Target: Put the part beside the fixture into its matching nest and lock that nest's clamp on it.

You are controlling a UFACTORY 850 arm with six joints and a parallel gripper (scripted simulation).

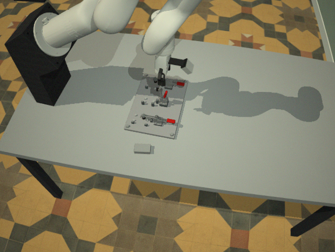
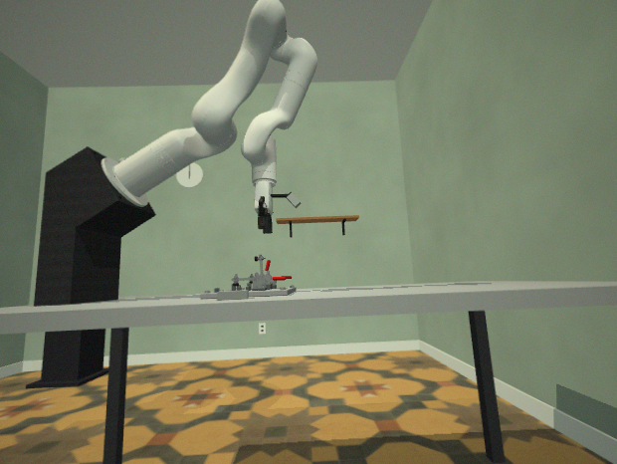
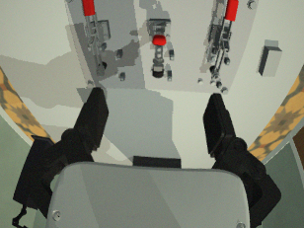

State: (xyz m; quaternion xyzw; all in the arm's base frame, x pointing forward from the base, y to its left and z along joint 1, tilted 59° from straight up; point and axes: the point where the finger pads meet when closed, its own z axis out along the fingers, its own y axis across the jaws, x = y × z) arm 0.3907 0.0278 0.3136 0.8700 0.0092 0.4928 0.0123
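Right now my hand is 40 mm past the grey block part, 260 mm to the left of it and 200 mm above it. Round my hand: grey fixture plate 30 mm behind, 210 mm below.
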